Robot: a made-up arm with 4 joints.
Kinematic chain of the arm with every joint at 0, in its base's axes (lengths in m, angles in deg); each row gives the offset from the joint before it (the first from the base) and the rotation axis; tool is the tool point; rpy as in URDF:
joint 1: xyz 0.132 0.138 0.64 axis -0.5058 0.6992 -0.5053
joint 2: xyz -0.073 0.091 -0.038 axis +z
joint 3: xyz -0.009 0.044 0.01 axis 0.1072 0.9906 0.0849
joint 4: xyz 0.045 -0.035 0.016 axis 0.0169 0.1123 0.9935
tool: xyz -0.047 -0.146 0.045 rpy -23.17 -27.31 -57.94
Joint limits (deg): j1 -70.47..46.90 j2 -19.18..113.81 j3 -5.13..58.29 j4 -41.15..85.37
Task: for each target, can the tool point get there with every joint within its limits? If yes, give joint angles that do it. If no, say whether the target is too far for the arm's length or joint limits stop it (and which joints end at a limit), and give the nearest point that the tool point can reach.
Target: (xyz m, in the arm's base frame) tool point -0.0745 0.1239 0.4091
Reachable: no: joint limits stop it (at a limit: joint 1, joint 2, joint 3, joint 4) | nearest point -0.0184 0.1177 0.5047 | short by 0.111 m
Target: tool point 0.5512 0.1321 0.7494
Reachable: no: too far | nearest point 0.2544 0.1909 0.6425 | short by 0.321 m
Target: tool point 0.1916 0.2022 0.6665
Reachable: yes | joints -37.48 45.72 38.72 17.38
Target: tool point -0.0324 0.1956 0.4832
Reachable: no: joint limits stop it (at a limit: joint 1, joint 2, joint 3, joint 4) | nearest point -0.0184 0.1177 0.5047 | short by 0.082 m
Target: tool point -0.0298 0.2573 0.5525
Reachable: no: joint limits stop it (at a limit: joint 1, joint 2, joint 4) | nearest point -0.0868 0.3455 0.5780 | short by 0.108 m
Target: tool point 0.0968 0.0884 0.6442
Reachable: yes | joints -2.20 1.21 35.16 2.01
